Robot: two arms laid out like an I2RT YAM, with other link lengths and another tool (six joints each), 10 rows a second.
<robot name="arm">
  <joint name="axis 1" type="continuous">
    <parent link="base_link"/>
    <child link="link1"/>
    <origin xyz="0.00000 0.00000 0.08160" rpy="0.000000 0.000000 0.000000"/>
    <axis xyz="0 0 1"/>
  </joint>
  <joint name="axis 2" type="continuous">
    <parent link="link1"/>
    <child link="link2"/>
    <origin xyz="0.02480 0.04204 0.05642" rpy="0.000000 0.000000 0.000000"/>
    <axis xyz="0 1 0"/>
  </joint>
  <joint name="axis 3" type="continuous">
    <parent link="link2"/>
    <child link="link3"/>
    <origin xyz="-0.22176 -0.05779 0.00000" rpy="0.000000 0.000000 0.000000"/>
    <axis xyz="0 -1 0"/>
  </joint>
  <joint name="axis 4" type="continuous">
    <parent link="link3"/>
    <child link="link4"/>
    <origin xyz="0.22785 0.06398 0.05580" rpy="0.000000 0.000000 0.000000"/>
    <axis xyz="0 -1 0"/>
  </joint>
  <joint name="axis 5" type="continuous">
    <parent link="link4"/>
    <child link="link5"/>
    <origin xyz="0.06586 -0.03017 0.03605" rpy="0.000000 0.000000 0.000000"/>
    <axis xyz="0 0 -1"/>
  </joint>
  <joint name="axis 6" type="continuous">
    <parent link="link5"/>
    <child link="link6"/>
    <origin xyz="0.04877 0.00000 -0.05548" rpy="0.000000 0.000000 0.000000"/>
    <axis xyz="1 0 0"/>
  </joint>
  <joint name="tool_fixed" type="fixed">
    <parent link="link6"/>
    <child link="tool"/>
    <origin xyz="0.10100 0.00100 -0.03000" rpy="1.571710 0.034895 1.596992"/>
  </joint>
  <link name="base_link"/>
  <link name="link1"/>
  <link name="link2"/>
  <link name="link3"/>
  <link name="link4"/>
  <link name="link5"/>
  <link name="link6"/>
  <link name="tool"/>
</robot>
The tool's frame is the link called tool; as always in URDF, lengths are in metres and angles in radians. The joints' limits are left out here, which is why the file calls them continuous.
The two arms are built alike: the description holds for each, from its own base.
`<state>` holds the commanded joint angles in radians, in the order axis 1, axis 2, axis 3, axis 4, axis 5, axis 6, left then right.
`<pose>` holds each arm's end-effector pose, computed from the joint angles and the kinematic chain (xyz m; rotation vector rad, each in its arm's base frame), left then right.
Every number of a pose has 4 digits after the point. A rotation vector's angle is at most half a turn.
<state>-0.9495 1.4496 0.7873 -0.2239 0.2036 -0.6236 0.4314 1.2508 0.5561 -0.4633 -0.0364 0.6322</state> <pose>0.1571 -0.2686 0.0720 2.0275 1.4066 -0.2407 0.1755 0.1271 0.0315 2.2879 1.9602 0.6536</pose>
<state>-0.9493 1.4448 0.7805 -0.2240 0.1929 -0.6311 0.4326 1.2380 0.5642 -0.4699 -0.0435 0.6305</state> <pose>0.1575 -0.2668 0.0709 2.0220 1.4204 -0.2310 0.1771 0.1292 0.0358 2.2813 1.9641 0.6776</pose>
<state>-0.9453 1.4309 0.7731 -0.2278 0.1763 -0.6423 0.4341 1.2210 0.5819 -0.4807 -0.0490 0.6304</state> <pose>0.1596 -0.2638 0.0718 2.0061 1.4408 -0.2138 0.1809 0.1322 0.0434 2.2706 1.9621 0.7142</pose>
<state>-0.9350 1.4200 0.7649 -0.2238 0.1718 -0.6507 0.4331 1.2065 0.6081 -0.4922 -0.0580 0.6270</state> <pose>0.1622 -0.2614 0.0726 1.9867 1.4568 -0.2072 0.1864 0.1359 0.0530 2.2564 1.9610 0.7593</pose>
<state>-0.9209 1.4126 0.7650 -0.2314 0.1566 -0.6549 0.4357 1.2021 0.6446 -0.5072 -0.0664 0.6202</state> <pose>0.1673 -0.2574 0.0735 1.9695 1.4807 -0.1844 0.1924 0.1405 0.0635 2.2360 1.9683 0.7993</pose>
